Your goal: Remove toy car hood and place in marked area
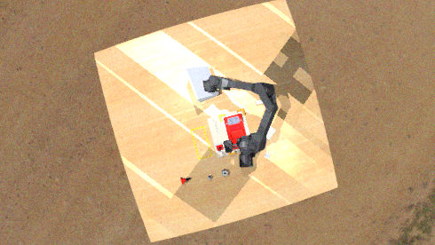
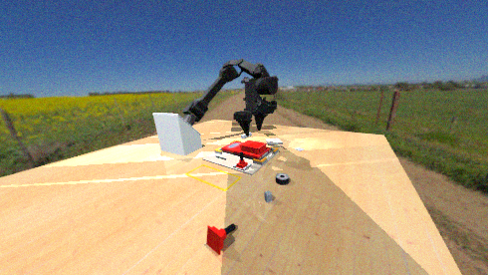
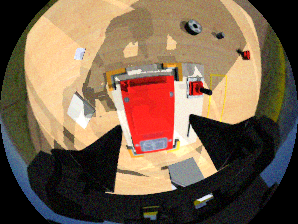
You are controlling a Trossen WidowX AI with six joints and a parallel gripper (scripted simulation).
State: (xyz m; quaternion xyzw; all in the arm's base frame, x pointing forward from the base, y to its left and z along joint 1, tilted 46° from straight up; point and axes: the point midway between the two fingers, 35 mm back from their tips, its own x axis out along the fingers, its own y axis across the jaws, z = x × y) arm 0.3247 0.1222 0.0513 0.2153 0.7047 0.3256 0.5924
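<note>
Right now the red hood is 60 mm below my gripper tip and 10 mm behind it. The rest, counted from my gripper tip: white base plate: 90 mm below, 40 mm behind, 20 mm to the right; then black-and-white ring: 190 mm ahead, 110 mm to the right, 90 mm below.
</note>
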